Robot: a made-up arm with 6 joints.
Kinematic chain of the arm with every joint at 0, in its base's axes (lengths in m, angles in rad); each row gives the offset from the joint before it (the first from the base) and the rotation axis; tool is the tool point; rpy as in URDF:
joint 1: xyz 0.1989 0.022 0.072 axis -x
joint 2: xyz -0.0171 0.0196 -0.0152 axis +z
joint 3: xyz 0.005 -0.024 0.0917 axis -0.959 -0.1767 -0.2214
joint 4: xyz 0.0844 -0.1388 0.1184 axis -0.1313 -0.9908 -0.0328
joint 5: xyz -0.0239 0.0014 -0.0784 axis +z
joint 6: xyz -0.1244 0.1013 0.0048 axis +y
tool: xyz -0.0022 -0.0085 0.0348 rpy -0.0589 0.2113 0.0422
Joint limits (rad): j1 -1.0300..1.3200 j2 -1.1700..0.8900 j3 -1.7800..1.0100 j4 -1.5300..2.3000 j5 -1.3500..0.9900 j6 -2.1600..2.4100
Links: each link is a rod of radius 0.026 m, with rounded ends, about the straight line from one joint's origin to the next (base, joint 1, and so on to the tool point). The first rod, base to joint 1, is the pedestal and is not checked.
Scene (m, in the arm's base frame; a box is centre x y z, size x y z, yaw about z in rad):
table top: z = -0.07
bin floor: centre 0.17 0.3 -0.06 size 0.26 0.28 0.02 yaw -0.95
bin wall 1: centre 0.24 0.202 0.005 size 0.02 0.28 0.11 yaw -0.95
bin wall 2: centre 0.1 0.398 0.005 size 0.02 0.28 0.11 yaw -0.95
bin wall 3: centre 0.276 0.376 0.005 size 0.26 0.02 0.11 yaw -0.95
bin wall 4: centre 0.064 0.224 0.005 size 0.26 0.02 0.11 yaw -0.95
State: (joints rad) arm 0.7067 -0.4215 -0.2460 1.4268 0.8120 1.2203
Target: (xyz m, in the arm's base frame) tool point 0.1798 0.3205 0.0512
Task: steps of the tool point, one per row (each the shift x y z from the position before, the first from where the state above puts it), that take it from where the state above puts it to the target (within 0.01 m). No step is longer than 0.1 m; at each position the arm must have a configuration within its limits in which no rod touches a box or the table.
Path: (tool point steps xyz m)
1: 0.0581 0.0384 0.0099
2: 0.0505 0.0543 0.0042
3: 0.0345 0.0688 -0.0021
4: 0.0110 0.0776 -0.0077
5: -0.0172 0.0770 -0.0110
6: -0.0448 0.0656 -0.0109
7: -0.0663 0.0442 -0.0066
8: -0.0775 0.0166 0.0010
9: -0.0003 0.0051 -0.0560
10: 0.0003 -0.0051 -0.0551

